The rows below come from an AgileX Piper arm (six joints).
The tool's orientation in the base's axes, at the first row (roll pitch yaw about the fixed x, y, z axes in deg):
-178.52 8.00 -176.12
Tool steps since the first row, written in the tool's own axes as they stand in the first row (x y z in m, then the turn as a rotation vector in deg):
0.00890 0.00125 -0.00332 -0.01 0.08 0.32
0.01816 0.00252 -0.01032 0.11 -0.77 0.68
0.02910 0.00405 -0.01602 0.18 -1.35 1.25
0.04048 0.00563 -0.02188 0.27 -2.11 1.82
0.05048 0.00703 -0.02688 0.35 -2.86 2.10
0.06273 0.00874 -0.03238 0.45 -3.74 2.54
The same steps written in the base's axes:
-0.00934 0.00070 0.00202 0.05 0.08 -0.32
-0.01955 0.00147 0.00762 0.04 -0.79 -0.67
-0.03126 0.00235 0.01171 0.08 -1.38 -1.23
-0.04343 0.00326 0.01588 0.12 -2.15 -1.79
-0.05410 0.00407 0.01940 0.13 -2.91 -2.05
-0.06709 0.00505 0.02310 0.15 -3.80 -2.48

